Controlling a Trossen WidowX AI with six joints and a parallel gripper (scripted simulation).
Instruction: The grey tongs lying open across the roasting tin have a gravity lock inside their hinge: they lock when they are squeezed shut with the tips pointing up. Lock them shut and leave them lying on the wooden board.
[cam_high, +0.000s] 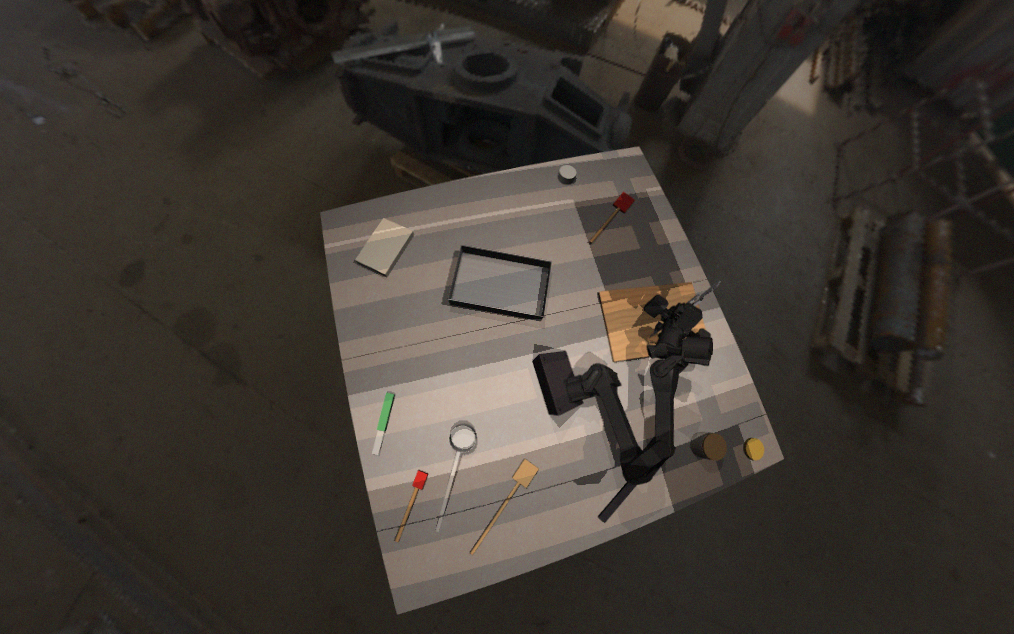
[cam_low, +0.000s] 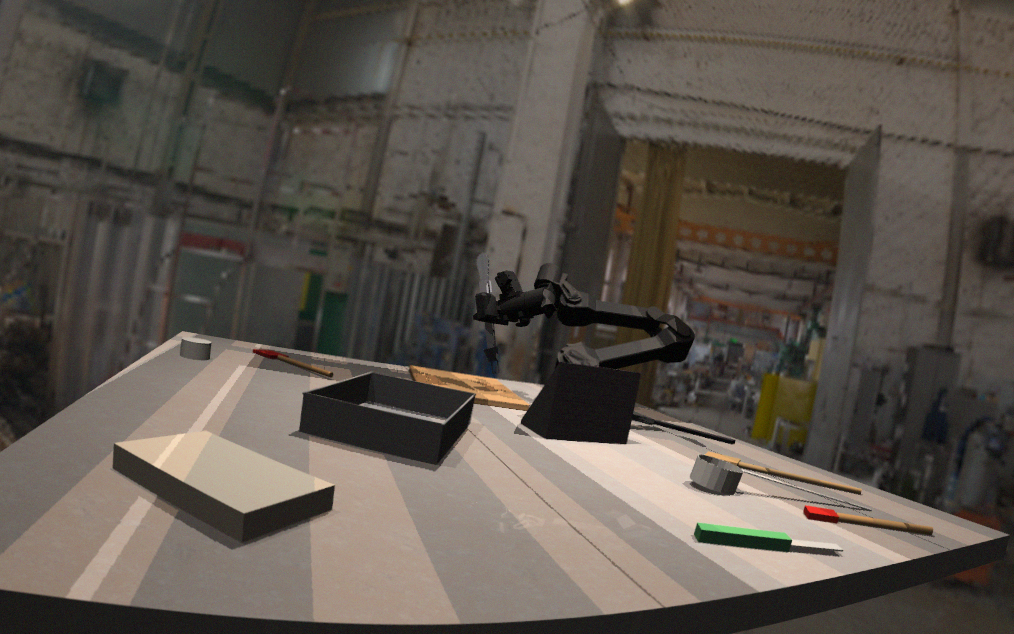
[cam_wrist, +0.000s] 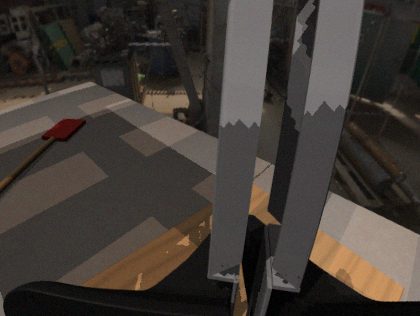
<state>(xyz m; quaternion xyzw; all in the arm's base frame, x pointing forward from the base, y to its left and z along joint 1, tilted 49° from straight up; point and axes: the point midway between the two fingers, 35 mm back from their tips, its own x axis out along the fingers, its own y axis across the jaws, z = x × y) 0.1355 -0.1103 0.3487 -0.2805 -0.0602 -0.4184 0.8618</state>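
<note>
My gripper tip is now 170 mm above the wooden board. Round my gripper tip: black spatula 460 mm behind, 190 mm to the left, 170 mm below; roasting tin 500 mm to the left, 210 mm ahead, 150 mm below; red spatula 420 mm ahead, 170 mm below, 20 mm to the left.
</note>
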